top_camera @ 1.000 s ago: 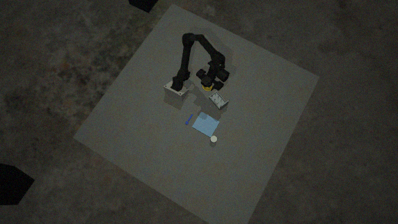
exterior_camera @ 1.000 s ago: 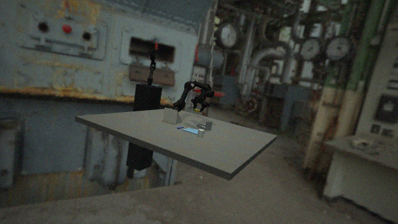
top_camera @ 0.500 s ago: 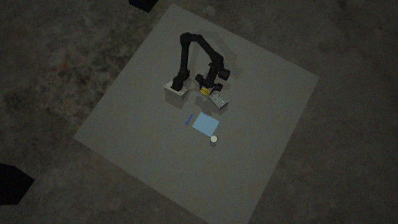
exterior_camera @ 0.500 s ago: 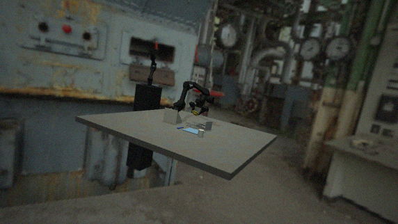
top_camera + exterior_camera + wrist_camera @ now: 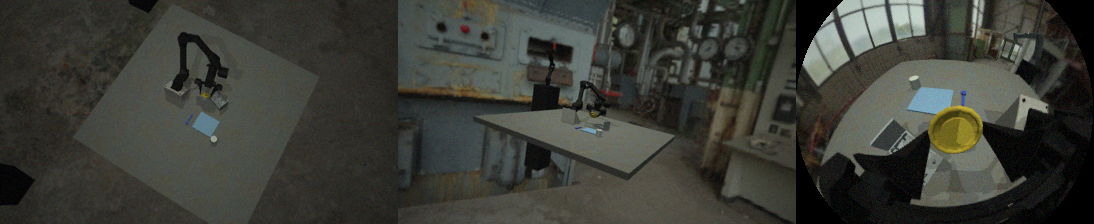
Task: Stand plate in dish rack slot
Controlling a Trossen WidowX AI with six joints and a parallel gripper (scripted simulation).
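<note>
My gripper tip is now 80 mm short of the grey dish rack, 80 mm above it and 50 mm to the right of it. Also, from my gripper tip: yellow plate (10 mm to the left); blue utensil (180 mm to the right, 100 mm below, 30 mm behind); light blue mat (150 mm to the right, 100 mm below, 90 mm ahead).
</note>
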